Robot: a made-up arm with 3 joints. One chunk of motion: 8 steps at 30 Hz.
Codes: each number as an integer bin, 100 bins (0 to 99) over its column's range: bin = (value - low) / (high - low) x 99, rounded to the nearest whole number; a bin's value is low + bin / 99 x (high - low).
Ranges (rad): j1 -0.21..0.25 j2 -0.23..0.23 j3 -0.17..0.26
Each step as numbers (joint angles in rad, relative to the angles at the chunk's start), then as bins.
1 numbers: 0.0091 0.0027 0.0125
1 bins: 47 50 42
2 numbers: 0.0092 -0.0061 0.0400
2 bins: 47 48 48
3 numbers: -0.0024 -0.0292 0.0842
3 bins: 45 43 59
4 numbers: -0.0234 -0.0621 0.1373
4 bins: 40 36 71
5 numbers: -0.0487 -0.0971 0.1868
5 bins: 35 29 82
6 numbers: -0.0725 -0.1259 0.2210
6 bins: 30 22 90
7 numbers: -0.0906 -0.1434 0.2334
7 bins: 26 19 93
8 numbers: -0.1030 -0.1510 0.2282
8 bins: 23 17 92
